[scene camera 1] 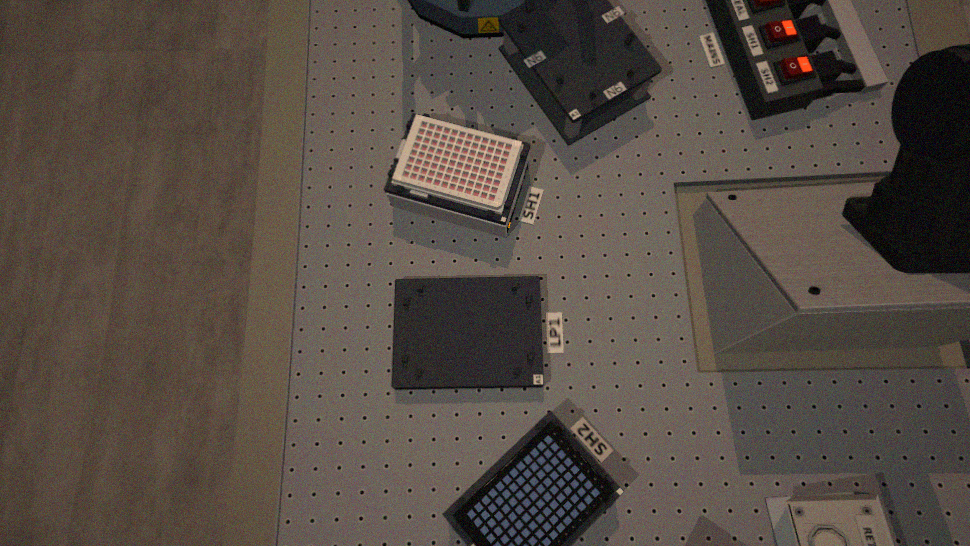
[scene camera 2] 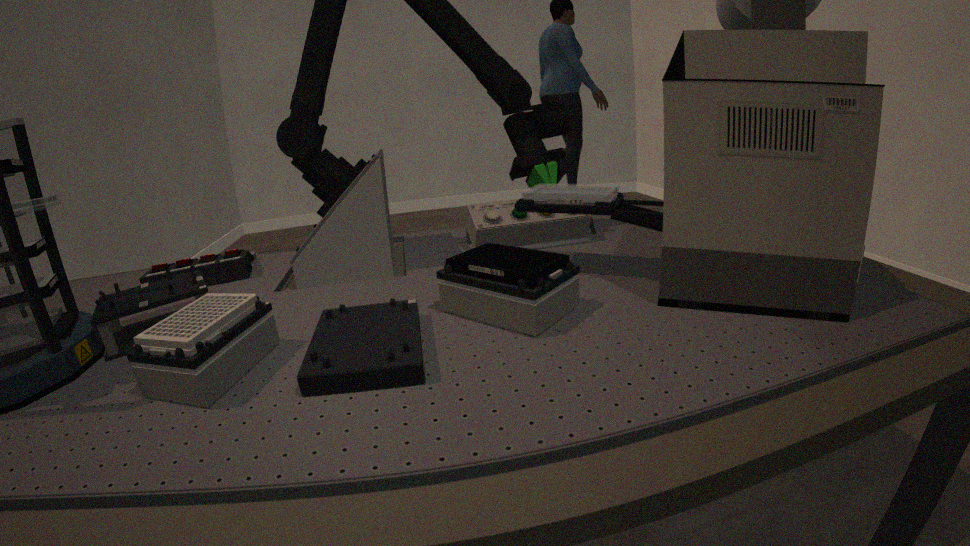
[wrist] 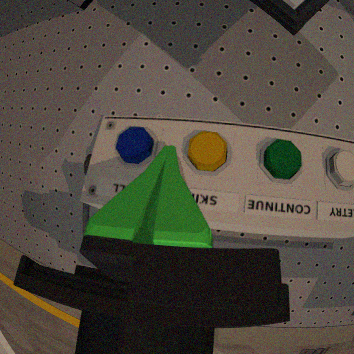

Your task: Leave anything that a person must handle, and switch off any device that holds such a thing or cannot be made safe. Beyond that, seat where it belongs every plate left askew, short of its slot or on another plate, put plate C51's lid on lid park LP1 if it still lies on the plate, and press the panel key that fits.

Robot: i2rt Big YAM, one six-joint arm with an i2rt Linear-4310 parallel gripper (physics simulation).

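Pixels of known places: gripper, fingertip midpoint: [wrist: 169,152]; arm's base, origin of the base link: [scene camera 1: 920,239] [scene camera 2: 345,189].
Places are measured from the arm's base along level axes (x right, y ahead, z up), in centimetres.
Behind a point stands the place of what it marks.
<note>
My gripper [scene camera 2: 543,181] [wrist: 169,152] @(x -38.6, y 6.3, z -5.7 cm) is shut and empty, over the key panel [scene camera 2: 495,234] @(x -26.6, y 9.5, z -9.3 cm) [wrist: 243,162] @(x -33.8, y 6.6, z -6.5 cm). In the wrist view its tips show between the blue CALL key [wrist: 135,145] @(x -41.0, y 6.2, z -5.8 cm) and the yellow SKIP key [wrist: 207,151] @(x -36.3, y 6.8, z -5.8 cm); contact cannot be told. The green CONTINUE key [wrist: 282,159] @(x -31.5, y 7.5, z -5.8 cm) and the white RETRY key [wrist: 345,167] @(x -26.6, y 8.2, z -5.9 cm) are to the right. A white plate [scene camera 1: 458,161] @(x 10.7, y 42.5, z -6.1 cm) [scene camera 2: 196,321] @(x 10.3, y 44.3, z -6.1 cm) lies on shaker SH1, a dark plate [scene camera 1: 536,491] @(x -23.3, y 33.8, z -6.0 cm) [scene camera 2: 509,259] @(x -24.6, y 34.4, z -6.2 cm) on SH2. Lid park LP1 [scene camera 1: 468,332] @(x -7.6, y 41.0, z -10.6 cm) [scene camera 2: 369,339] @(x -8.1, y 42.9, z -10.5 cm) bears no lid. The SH1 switch [scene camera 1: 778,30] @(x 28.1, y 6.3, z -7.7 cm) and SH2 switch [scene camera 1: 795,67] @(x 23.3, y 4.9, z -7.7 cm) glow. C51's label is unreadable.
A dark nest marked N6 [scene camera 1: 576,88] @(x 20.4, y 29.4, z -6.9 cm) stands by the blue round base [scene camera 1: 461,13] @(x 32.0, y 43.2, z -8.9 cm) [scene camera 2: 40,376] @(x 33.1, y 46.2, z -10.5 cm). A clear-lidded plate [scene camera 2: 570,194] @(x -35.0, y 26.2, z -0.4 cm) and black bars show by the panel. A tall pale device [scene camera 2: 767,203] @(x -53.2, y 45.1, z 0.9 cm) stands at the right. A person [scene camera 2: 560,61] is behind the table.
</note>
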